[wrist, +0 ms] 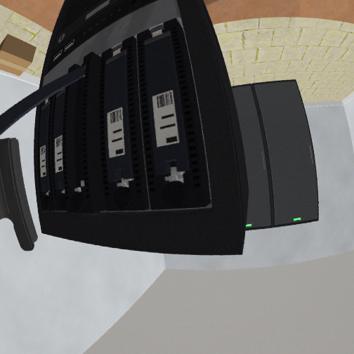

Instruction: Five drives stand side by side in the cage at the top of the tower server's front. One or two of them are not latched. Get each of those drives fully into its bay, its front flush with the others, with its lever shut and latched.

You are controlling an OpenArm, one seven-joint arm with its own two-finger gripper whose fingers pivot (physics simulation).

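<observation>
The tower server (150, 232) shows its drive cage in the upper left half of the wrist view. Five drives stand side by side. The two right drives (116, 132) (165, 117) and the two left drives (59, 152) (43, 160) have their labelled levers lying flat against their fronts. The middle drive (93, 135) seems to stand a little proud of its neighbours. Its dark lever (42, 97) is swung out from the upper end towards the left edge, its outer end cut off. My gripper (19, 200) is open; one finger shows at the left edge, apart from the drives, and the other is hidden.
Two dark grey boxes (287, 155) with green lights stand right of the tower. A brown box (17, 52) is at the upper left. A pale stone-patterned surface (290, 50) lies behind. The tower's side edge runs down between the drives and the grey boxes.
</observation>
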